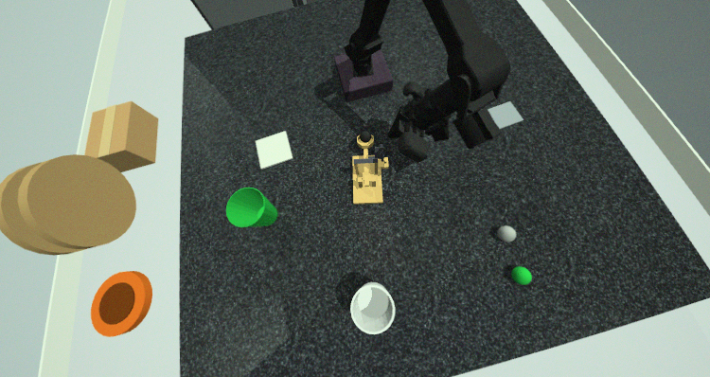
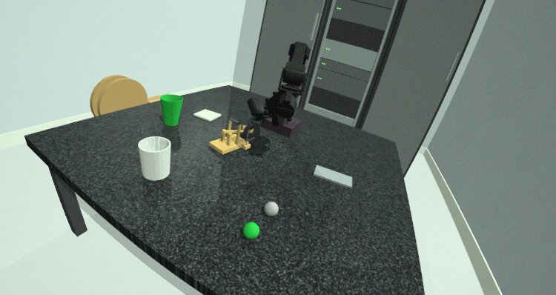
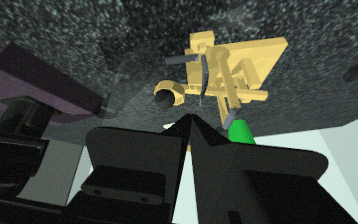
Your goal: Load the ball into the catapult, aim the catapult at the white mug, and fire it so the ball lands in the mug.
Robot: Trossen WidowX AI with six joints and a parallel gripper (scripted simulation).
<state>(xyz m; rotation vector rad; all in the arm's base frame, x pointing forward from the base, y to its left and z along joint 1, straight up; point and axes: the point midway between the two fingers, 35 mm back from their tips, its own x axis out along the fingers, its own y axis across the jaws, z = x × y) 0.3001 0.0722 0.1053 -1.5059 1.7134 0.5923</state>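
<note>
The black ball lies 6 cm to the right of my gripper tip, 6 cm below it and 4 cm behind it. Round my gripper tip: white tile: 35 cm to the right, 12 cm below, 5 cm behind; grey ball: 27 cm to the left, 24 cm ahead, 11 cm below; grey plate: 33 cm to the left, 12 cm below, 10 cm behind.
</note>
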